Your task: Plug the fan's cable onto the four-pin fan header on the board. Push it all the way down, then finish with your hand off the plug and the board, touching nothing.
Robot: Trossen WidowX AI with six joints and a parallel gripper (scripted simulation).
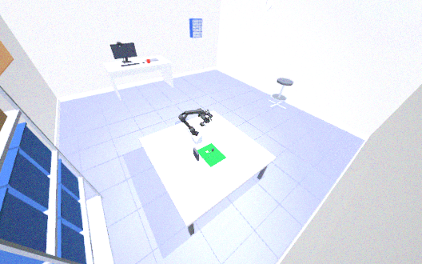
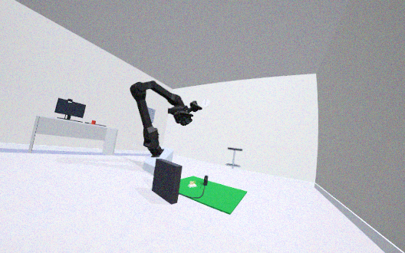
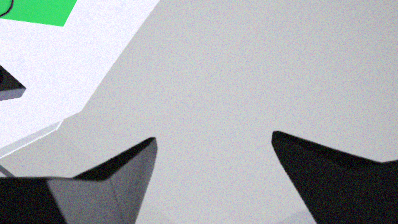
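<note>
Now: gripper tip 11 cm short of the dark grey fan plug, 2 cm to the left of it and 34 cm above it. From my gripper tip the other things lie so: dark fan (5 cm ahead, 24 cm to the right, 30 cm below); then fan header (8 cm ahead, 9 cm to the right, 36 cm below); then green board (13 cm ahead, 8 cm to the right, 37 cm below).
</note>
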